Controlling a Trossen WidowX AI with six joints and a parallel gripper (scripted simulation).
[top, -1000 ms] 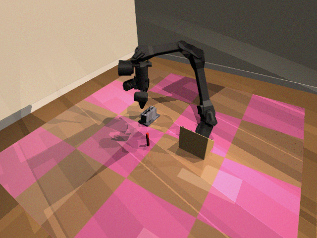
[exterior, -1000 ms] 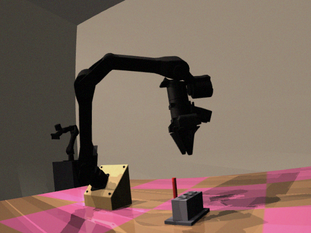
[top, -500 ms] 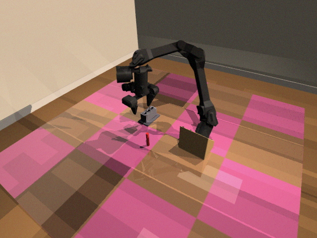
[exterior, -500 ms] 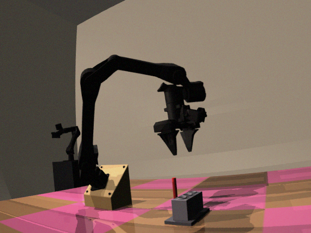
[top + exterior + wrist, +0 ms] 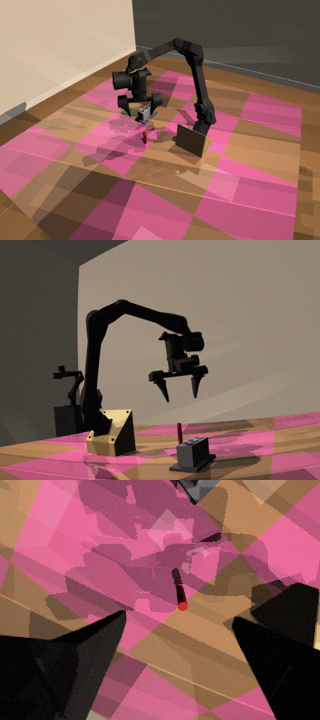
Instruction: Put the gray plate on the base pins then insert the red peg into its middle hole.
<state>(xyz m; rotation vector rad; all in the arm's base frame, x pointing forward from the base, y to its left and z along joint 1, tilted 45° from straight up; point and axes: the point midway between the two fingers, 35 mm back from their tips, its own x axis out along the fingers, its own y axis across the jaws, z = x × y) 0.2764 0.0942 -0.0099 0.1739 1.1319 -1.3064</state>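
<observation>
My gripper tip is 2 cm past the red peg, 1 cm to the right of it and 12 cm above it. From my gripper tip the other things lie so: gray plate (7 cm ahead, 17 cm to the right, 11 cm below).
</observation>
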